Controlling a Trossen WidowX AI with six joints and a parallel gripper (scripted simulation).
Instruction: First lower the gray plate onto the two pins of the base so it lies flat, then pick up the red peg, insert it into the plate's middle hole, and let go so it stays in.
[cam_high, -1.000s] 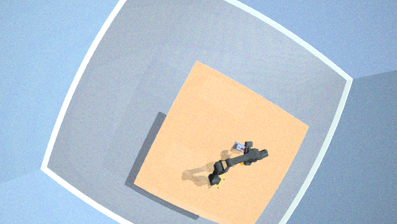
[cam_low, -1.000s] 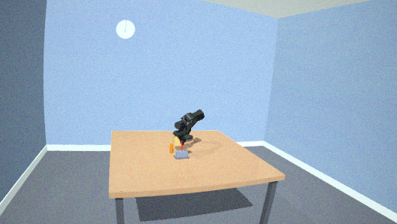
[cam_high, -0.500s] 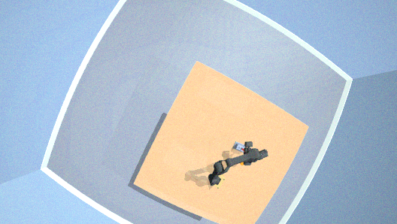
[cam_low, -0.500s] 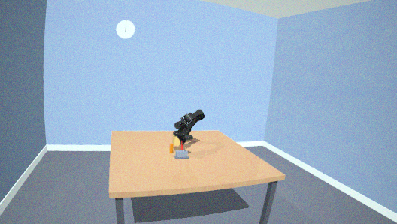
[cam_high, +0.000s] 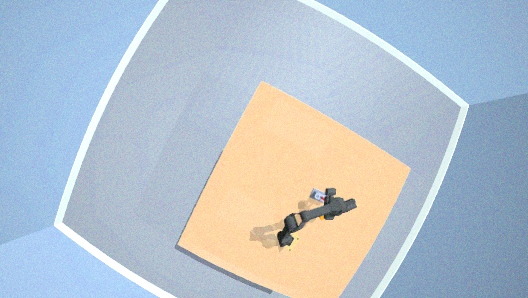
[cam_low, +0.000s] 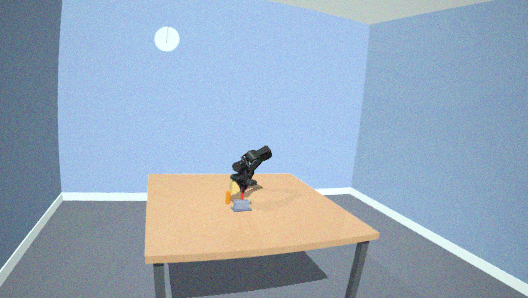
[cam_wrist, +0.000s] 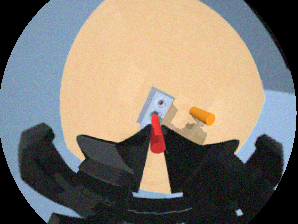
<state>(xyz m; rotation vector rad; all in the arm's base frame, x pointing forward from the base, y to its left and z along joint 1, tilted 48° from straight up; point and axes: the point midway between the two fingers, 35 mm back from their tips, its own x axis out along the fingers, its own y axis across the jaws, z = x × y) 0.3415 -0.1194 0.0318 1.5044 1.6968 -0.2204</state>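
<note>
Right now my gripper tip is right at the red peg. The rest, counted from my gripper tip: gray block 70 mm below; small orange piece 110 mm behind, 60 mm to the right, 70 mm below.
</note>
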